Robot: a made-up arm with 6 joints.
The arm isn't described. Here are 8 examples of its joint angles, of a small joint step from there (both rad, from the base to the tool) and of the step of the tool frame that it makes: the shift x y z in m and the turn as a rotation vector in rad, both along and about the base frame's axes.
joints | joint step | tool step
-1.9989 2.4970 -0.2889 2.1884 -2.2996 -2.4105 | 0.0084 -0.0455 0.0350 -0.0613 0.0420 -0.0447 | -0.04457 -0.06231 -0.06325 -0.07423 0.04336 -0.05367
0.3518 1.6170 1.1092 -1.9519 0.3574 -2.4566 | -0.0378 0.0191 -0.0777 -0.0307 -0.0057 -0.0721 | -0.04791 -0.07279 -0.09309 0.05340 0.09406 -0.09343
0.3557 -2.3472 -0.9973 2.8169 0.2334 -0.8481 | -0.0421 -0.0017 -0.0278 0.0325 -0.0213 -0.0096 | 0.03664 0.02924 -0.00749 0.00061 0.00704 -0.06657
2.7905 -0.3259 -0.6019 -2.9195 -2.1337 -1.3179 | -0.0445 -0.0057 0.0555 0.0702 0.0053 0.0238 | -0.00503 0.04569 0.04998 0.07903 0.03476 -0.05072
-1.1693 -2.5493 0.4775 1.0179 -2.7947 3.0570 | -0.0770 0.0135 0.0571 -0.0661 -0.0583 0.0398 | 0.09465 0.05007 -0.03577 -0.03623 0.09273 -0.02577
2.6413 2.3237 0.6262 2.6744 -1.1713 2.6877 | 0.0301 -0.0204 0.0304 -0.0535 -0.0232 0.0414 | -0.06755 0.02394 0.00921 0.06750 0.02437 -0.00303
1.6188 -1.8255 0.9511 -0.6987 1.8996 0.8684 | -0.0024 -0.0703 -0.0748 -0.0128 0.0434 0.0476 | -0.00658 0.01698 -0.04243 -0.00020 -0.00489 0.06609
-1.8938 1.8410 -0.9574 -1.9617 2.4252 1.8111 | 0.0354 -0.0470 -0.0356 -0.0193 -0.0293 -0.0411 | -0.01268 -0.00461 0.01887 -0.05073 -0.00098 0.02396
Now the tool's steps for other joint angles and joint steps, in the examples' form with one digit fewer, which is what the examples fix.
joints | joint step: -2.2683 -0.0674 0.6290 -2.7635 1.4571 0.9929 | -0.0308 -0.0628 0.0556 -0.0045 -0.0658 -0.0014
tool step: 0.0625 0.1090 0.0981 -0.1282 0.1271 -0.0108
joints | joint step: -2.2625 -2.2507 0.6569 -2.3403 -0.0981 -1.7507 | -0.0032 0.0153 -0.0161 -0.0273 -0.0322 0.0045
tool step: 0.0034 -0.0103 0.0374 0.0241 0.0160 -0.0193
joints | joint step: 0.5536 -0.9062 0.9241 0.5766 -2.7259 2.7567 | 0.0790 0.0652 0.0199 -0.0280 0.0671 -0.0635
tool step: 0.1229 -0.0090 0.0541 0.0103 -0.0246 0.0477
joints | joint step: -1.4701 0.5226 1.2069 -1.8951 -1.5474 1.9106 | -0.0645 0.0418 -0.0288 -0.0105 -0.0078 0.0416
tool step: -0.0821 -0.0718 -0.0860 0.0294 -0.0094 -0.0635
